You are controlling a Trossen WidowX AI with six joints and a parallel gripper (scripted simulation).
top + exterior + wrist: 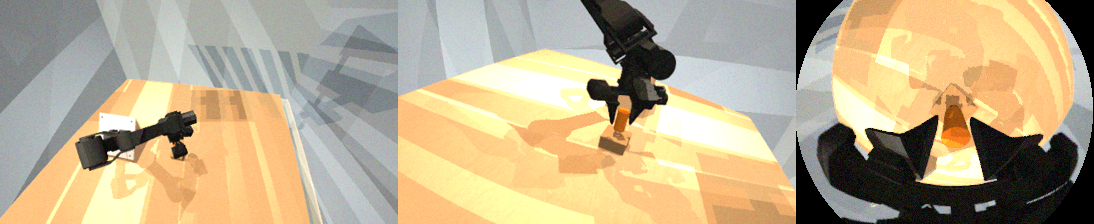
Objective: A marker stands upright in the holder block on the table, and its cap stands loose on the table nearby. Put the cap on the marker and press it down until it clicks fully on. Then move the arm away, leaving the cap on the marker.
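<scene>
Now: gripper tip 10 mm below the orange cap. From my gripper tip the other things lie so: wooden holder block 50 mm below.
</scene>
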